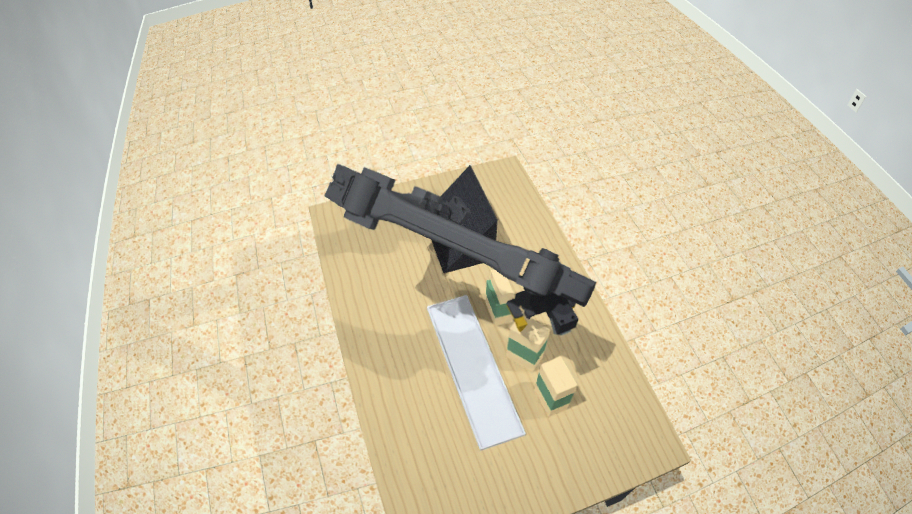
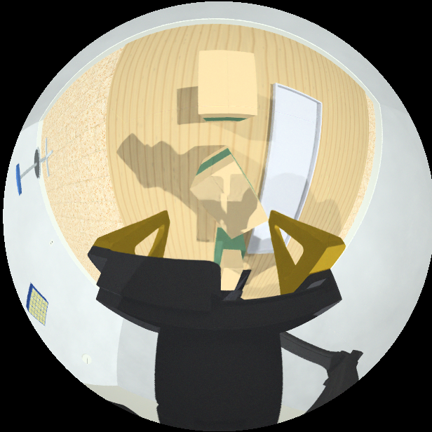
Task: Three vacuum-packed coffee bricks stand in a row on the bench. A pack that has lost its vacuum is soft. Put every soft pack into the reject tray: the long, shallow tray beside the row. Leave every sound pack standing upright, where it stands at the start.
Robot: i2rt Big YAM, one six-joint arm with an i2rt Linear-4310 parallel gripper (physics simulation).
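Three cream coffee bricks with green bands stand upright in a row. The far brick has a smooth, flat top. The middle brick is turned at an angle to the others, with gripper shadow across its top. The brick nearest the arm base is partly hidden by the arm and gripper. My gripper is open and empty, above the middle brick, its yellow fingers spread wide. The long, shallow white tray lies beside the row and holds no brick. Softness cannot be told by sight.
The wooden bench carries the bricks and tray. The black arm base stands behind the row, with the dark arm stretching over it. The bench's long edge runs beyond the row, on the side away from the tray.
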